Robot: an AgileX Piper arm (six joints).
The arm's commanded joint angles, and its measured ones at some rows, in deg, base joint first. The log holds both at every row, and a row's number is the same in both.
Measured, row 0:
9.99 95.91 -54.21 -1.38 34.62 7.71
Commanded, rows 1 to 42:
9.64 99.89 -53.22 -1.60 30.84 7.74
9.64 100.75 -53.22 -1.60 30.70 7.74
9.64 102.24 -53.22 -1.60 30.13 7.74
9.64 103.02 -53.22 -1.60 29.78 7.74
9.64 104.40 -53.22 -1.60 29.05 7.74
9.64 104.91 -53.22 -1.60 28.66 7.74
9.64 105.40 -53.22 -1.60 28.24 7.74
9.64 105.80 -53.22 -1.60 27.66 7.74
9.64 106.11 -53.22 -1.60 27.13 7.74
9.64 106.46 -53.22 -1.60 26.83 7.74
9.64 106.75 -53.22 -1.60 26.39 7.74
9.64 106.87 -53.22 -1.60 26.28 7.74
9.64 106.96 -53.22 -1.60 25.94 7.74
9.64 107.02 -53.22 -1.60 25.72 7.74
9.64 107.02 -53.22 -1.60 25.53 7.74
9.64 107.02 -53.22 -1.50 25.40 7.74
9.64 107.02 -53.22 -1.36 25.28 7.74
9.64 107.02 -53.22 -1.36 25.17 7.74
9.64 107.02 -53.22 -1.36 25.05 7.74
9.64 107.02 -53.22 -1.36 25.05 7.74
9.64 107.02 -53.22 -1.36 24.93 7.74
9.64 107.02 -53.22 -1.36 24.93 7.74
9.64 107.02 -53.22 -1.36 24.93 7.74
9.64 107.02 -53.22 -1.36 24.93 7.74
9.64 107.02 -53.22 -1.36 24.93 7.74
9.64 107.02 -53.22 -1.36 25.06 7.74
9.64 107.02 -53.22 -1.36 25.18 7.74
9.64 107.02 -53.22 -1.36 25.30 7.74
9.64 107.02 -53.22 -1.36 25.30 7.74
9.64 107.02 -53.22 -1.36 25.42 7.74
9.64 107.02 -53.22 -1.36 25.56 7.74
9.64 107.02 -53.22 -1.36 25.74 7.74
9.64 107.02 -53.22 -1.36 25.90 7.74
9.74 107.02 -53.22 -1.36 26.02 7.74
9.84 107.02 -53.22 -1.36 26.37 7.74
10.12 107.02 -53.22 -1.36 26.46 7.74
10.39 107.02 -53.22 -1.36 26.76 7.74
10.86 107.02 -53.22 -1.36 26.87 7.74
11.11 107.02 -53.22 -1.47 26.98 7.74
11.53 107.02 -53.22 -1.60 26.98 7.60
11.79 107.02 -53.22 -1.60 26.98 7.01
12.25 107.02 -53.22 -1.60 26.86 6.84
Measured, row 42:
11.07 106.92 -53.23 -1.25 26.77 7.71
